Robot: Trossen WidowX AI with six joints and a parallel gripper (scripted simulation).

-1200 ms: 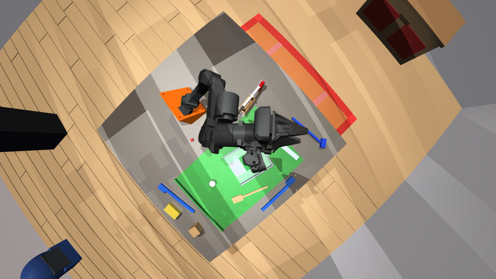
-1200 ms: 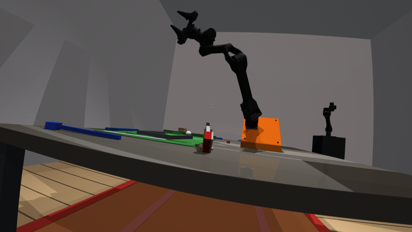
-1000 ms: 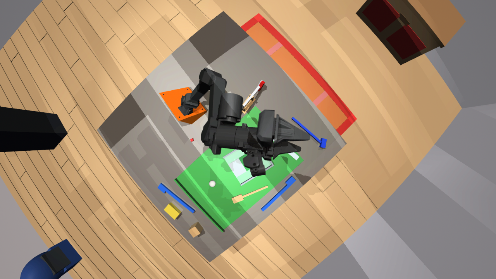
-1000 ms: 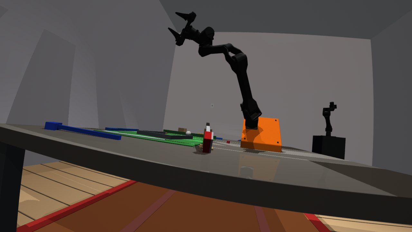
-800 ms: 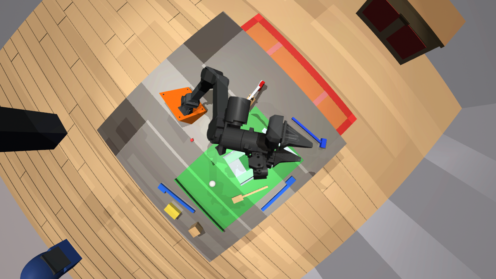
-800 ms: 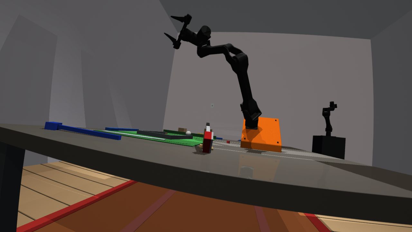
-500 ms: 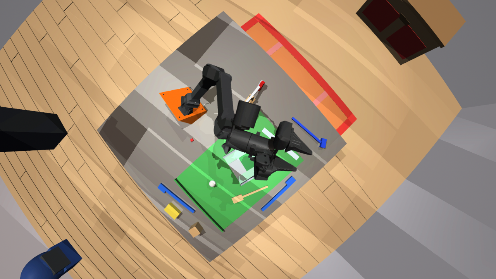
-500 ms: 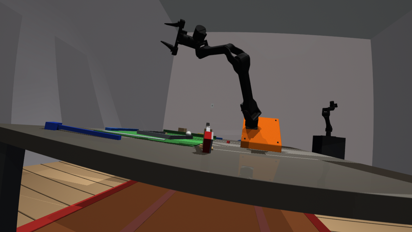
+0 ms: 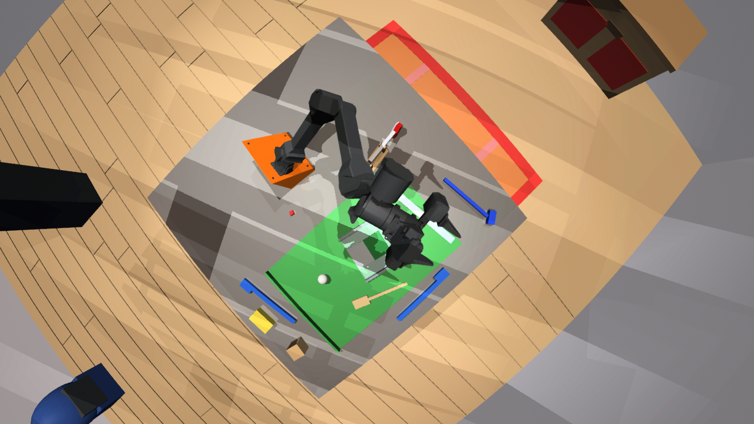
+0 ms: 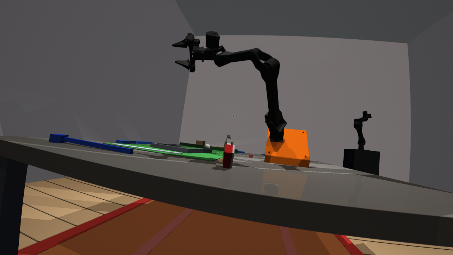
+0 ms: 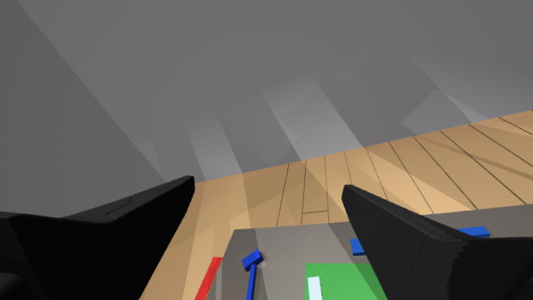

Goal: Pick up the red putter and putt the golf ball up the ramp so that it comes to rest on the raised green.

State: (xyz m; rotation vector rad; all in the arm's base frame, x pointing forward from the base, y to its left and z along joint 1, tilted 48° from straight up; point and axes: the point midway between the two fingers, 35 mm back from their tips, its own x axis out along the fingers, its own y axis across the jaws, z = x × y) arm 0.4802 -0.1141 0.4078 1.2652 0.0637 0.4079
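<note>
The wooden stand lies 43 cm below my gripper tip, 34 cm behind it and 8 cm to the left of it. From my gripper tip the other things lie so: white golf ball 44 cm below, 42 cm to the right, 8 cm behind; then red putter 41 cm below, 35 cm behind, 11 cm to the left; then small red cube 46 cm below, 39 cm behind, 35 cm to the right.
</note>
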